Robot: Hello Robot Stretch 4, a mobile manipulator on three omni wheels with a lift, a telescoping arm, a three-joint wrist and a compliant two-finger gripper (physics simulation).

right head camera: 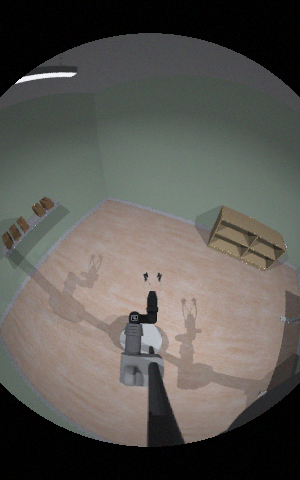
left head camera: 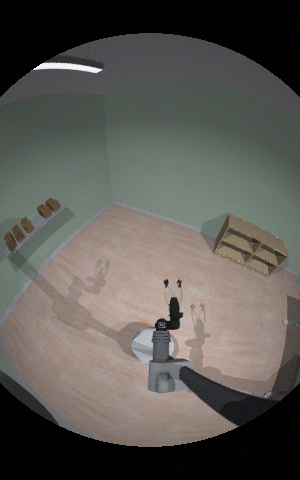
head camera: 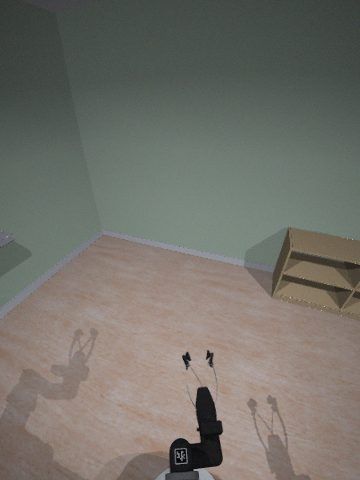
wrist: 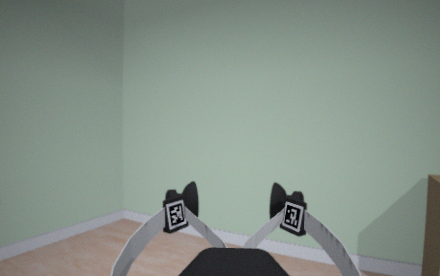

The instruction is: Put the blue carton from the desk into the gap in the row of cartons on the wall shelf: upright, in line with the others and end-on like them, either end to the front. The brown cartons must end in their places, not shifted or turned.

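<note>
My gripper is open and empty, its two fingertips well apart above the floor. The wall shelf is on the left wall, far from the gripper; in the head camera view a grey end of it shows at the left edge. Brown cartons stand on it in a row: three nearer ones, with the middle carton, then a gap, then two farther ones, one of them the end carton. The blue carton does not show in these views.
A low wooden shelf unit stands against the wall ahead to the right; its side edge shows in the wrist view. Metal feet, one the upper foot, show at the far right. A room corner lies ahead to the left.
</note>
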